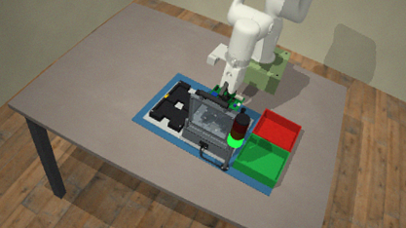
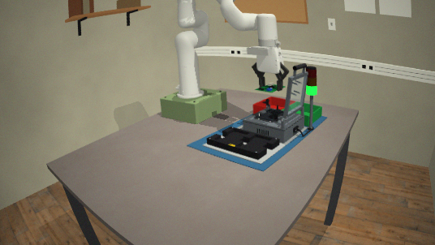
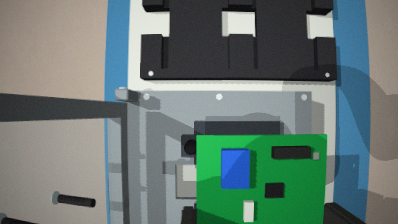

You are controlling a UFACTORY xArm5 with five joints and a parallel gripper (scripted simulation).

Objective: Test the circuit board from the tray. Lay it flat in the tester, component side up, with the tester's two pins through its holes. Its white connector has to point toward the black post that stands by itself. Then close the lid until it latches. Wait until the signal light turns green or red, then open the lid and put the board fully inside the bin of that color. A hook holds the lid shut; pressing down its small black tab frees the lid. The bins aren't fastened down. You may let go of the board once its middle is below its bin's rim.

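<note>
My hand is 200 mm to the right of the green bin, 170 mm above it and 50 mm short of it. Round my hand: clear lid (120 mm ahead, 10 mm to the right); then nest (110 mm below, 10 mm to the left, 10 mm ahead); then green circuit board (10 mm below).
</note>
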